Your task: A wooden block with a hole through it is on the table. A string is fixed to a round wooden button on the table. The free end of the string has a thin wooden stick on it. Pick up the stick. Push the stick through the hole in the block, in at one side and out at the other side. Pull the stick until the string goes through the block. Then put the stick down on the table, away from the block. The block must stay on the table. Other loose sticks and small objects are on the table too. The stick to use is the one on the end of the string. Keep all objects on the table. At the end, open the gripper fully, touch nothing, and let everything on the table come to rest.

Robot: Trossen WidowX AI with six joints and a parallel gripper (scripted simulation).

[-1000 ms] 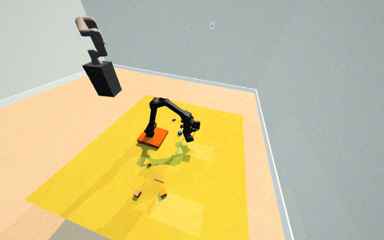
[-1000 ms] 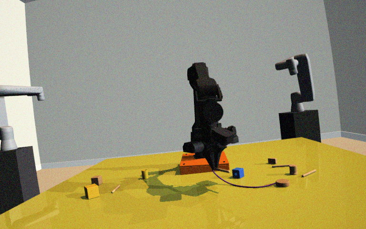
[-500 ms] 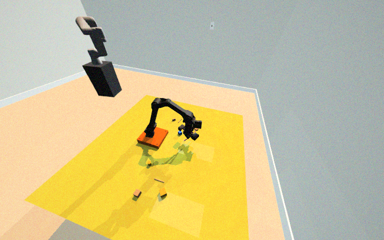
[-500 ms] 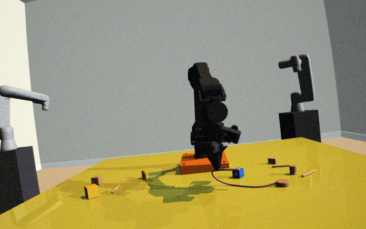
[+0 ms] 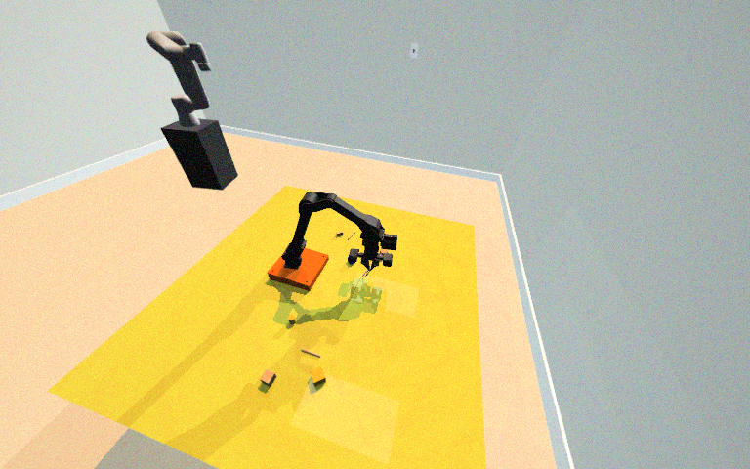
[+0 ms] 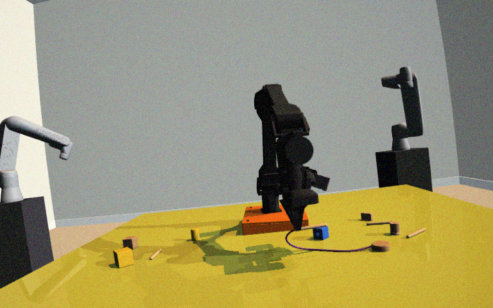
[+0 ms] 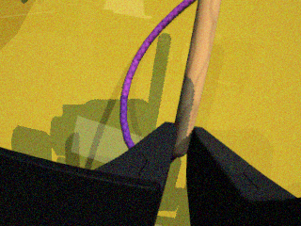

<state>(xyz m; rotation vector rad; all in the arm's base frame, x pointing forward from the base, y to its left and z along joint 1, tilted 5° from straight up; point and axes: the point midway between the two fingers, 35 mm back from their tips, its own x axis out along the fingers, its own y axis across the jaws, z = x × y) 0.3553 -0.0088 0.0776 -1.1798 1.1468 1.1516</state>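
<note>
Now: the blue block 100 mm behind my gripper tip, 90 mm to the left of it and 40 mm below it. From my gripper tip the other things lie so: yellow cylinder 280 mm behind, 250 mm to the right, 40 mm below; wooden cylinder 20 mm behind, 260 mm to the left, 50 mm below; round wooden button 60 mm ahead, 170 mm to the left, 50 mm below.
</note>
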